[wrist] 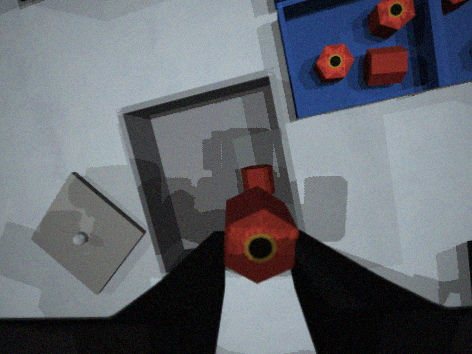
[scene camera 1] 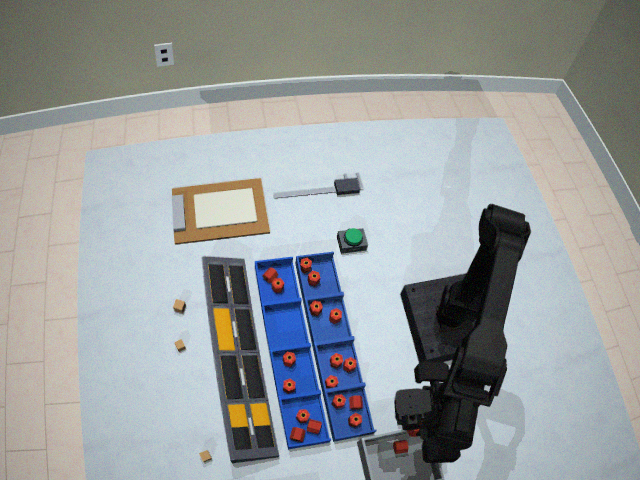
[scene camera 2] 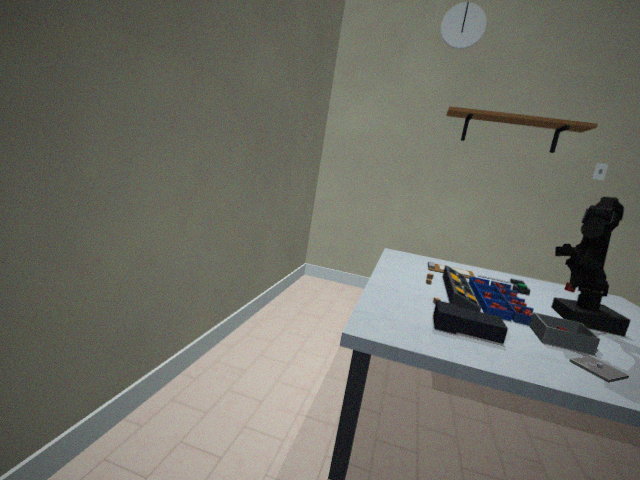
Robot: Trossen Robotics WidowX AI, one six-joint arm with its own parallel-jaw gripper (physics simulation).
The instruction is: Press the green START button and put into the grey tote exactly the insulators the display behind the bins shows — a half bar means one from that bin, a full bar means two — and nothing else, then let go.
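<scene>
My gripper (scene camera 1: 412,429) (scene camera 2: 569,287) (wrist: 256,241) is shut on a red hexagonal insulator, held high; in the wrist view it overlaps part of the grey tote (scene camera 1: 363,457) (scene camera 2: 547,336) (wrist: 142,155). One red insulator (scene camera 1: 400,446) (scene camera 2: 561,328) (wrist: 258,178) lies on its side inside the tote. The green START button (scene camera 1: 353,236) (scene camera 2: 522,284) is beyond the bins. Blue bins (scene camera 1: 284,328) (wrist: 325,102) hold red insulators; the second bin of the display-side row is empty. The display (scene camera 1: 227,305) shows a full bar in the second row's left cell and half bars in both fourth-row cells.
A flat lid with a knob (scene camera 2: 599,367) (wrist: 95,250) lies beside the tote. A black box (scene camera 2: 467,322) stands near the display's end. A clipboard (scene camera 1: 224,207), a caliper (scene camera 1: 347,185) and small wooden blocks (scene camera 1: 179,305) (scene camera 1: 205,455) lie on the table.
</scene>
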